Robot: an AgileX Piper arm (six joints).
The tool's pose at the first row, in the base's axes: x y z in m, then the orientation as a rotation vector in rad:
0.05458 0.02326 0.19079 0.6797 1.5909 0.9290
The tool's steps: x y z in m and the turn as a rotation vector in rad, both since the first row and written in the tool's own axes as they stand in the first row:
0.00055 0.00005 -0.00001 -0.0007 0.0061 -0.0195
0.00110 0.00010 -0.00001 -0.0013 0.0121 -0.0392
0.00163 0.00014 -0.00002 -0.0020 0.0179 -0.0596
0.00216 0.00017 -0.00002 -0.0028 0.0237 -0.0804
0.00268 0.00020 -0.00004 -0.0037 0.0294 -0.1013
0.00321 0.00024 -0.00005 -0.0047 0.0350 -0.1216
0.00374 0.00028 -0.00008 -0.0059 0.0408 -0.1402
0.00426 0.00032 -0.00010 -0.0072 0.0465 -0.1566
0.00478 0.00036 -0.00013 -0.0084 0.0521 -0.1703
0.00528 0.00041 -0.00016 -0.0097 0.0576 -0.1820
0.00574 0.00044 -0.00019 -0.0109 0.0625 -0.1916
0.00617 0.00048 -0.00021 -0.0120 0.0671 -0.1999
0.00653 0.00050 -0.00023 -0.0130 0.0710 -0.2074
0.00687 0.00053 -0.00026 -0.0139 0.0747 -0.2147
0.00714 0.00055 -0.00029 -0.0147 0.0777 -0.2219
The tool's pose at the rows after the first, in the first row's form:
0.05445 0.02374 0.19055 0.6603 1.5999 0.9181
0.05433 0.02422 0.19030 0.6409 1.6087 0.9068
0.05420 0.02467 0.19006 0.6209 1.6173 0.8950
0.05408 0.02513 0.18981 0.6004 1.6258 0.8829
0.05395 0.02557 0.18956 0.5797 1.6339 0.8706
0.05382 0.02602 0.18932 0.5596 1.6417 0.8588
0.05368 0.02648 0.18908 0.5407 1.6491 0.8485
0.05354 0.02692 0.18885 0.5236 1.6559 0.8397
0.05340 0.02736 0.18861 0.5088 1.6622 0.8329
0.05326 0.02780 0.18839 0.4958 1.6679 0.8275
0.05313 0.02819 0.18818 0.4848 1.6729 0.8234
0.05301 0.02856 0.18799 0.4752 1.6774 0.8200
0.05291 0.02886 0.18782 0.4665 1.6812 0.8168
0.05281 0.02915 0.18767 0.4582 1.6849 0.8135
0.05272 0.02938 0.18755 0.4503 1.6880 0.8100

